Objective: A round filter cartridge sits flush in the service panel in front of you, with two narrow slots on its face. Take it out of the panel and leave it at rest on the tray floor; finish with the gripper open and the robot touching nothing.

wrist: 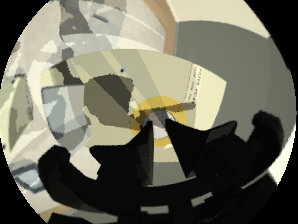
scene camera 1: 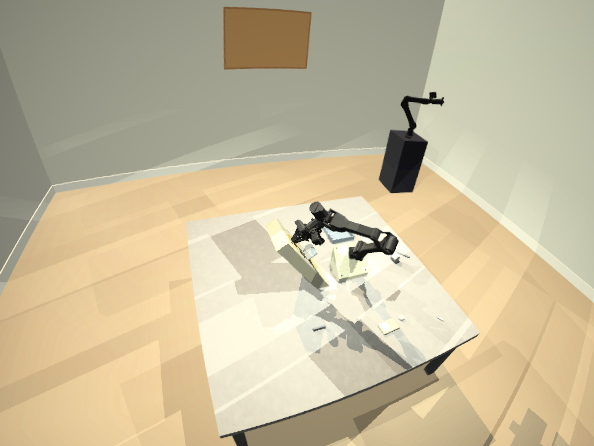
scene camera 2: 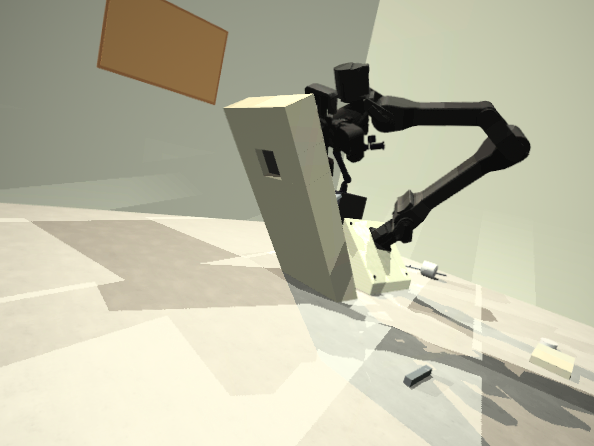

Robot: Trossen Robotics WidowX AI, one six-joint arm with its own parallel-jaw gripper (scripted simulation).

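Labels:
On a service panel, [scene camera 1: 294, 255] and [scene camera 2: 317, 150] are the same spot.

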